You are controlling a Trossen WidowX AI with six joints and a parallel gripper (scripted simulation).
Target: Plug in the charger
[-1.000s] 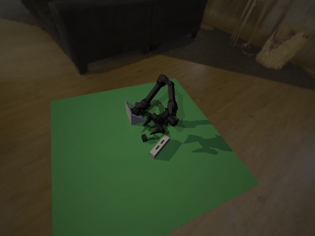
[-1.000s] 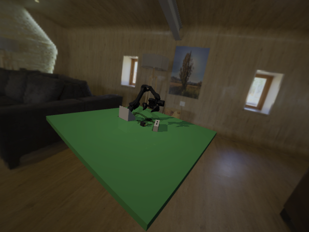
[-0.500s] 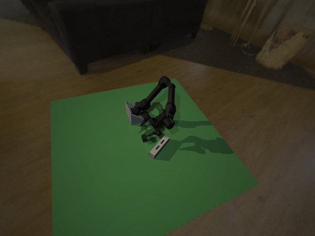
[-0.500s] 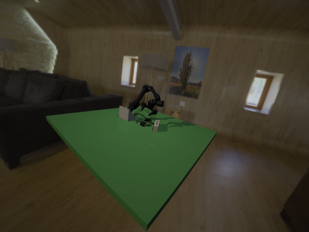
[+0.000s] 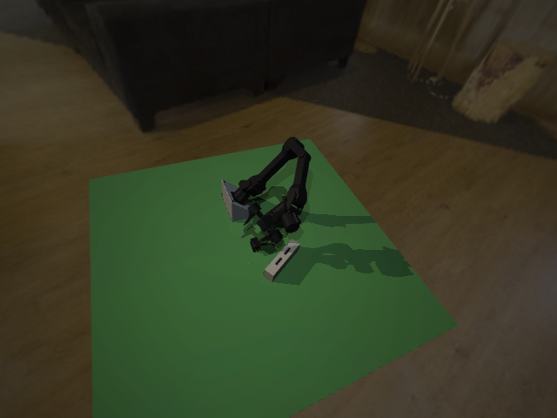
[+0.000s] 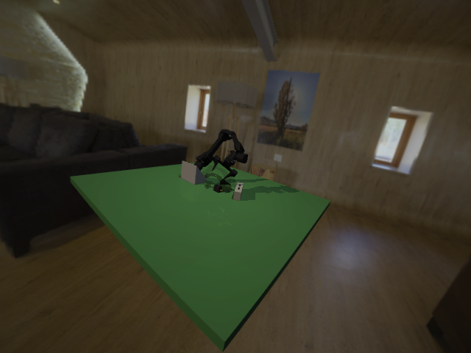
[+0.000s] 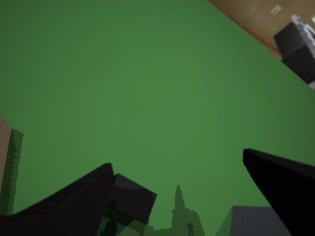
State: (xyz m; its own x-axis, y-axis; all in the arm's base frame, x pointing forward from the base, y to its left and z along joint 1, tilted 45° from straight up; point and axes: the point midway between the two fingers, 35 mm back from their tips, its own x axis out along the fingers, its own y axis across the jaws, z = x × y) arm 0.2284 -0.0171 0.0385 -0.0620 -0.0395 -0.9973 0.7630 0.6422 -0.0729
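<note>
The two-prong charger is 10 cm below my gripper tip, 2 cm to the left of it and 1 cm ahead of it.
</note>
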